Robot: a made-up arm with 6 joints. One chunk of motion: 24 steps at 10 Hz.
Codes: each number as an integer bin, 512 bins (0 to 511) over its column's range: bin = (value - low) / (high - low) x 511, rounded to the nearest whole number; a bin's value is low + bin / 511 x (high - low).
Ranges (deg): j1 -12..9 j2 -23..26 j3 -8..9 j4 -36..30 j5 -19..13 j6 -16..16
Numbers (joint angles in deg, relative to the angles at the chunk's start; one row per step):
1: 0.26 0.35 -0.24 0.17 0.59 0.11
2: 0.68 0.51 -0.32 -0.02 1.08 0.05
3: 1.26 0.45 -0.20 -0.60 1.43 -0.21
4: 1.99 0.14 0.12 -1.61 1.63 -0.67
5: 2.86 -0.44 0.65 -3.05 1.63 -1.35
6: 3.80 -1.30 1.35 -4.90 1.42 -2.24
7: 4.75 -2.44 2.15 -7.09 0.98 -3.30
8: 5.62 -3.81 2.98 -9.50 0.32 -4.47
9: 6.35 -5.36 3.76 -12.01 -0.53 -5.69
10: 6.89 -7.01 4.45 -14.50 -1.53 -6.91
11: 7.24 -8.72 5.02 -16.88 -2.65 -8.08
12: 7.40 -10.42 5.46 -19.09 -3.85 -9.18
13: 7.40 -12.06 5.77 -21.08 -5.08 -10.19
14: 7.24 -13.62 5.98 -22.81 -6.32 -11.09
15: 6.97 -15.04 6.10 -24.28 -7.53 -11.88
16: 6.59 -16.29 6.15 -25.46 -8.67 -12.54
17: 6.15 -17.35 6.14 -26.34 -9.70 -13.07
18: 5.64 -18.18 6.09 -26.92 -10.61 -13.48
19: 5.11 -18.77 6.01 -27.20 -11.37 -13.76
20: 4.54 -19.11 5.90 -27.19 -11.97 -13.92
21: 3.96 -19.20 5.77 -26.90 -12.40 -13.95
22: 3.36 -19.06 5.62 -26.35 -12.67 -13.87
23: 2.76 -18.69 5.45 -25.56 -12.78 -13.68
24: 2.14 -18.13 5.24 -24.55 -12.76 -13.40
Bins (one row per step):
1: 298 244 233 280 313 257
2: 309 245 231 279 321 256
3: 323 245 234 274 326 252
4: 340 241 244 266 329 245
5: 362 235 260 255 329 234
6: 384 226 281 241 326 220
7: 408 214 305 224 319 203
8: 429 200 330 205 309 184
9: 447 184 353 186 295 165
10: 460 167 374 166 279 145
11: 468 149 391 148 261 126
12: 472 131 405 131 242 109
13: 472 114 414 116 222 93
14: 468 98 420 102 202 78
15: 462 83 424 91 183 66
16: 452 70 425 82 165 55
17: 442 59 425 75 149 47
18: 429 50 424 70 134 40
19: 416 44 421 68 122 36
20: 402 41 418 68 112 33
21: 388 40 414 70 105 33
22: 374 41 409 75 101 34
23: 359 45 404 81 99 37
24: 344 51 398 89 100 42

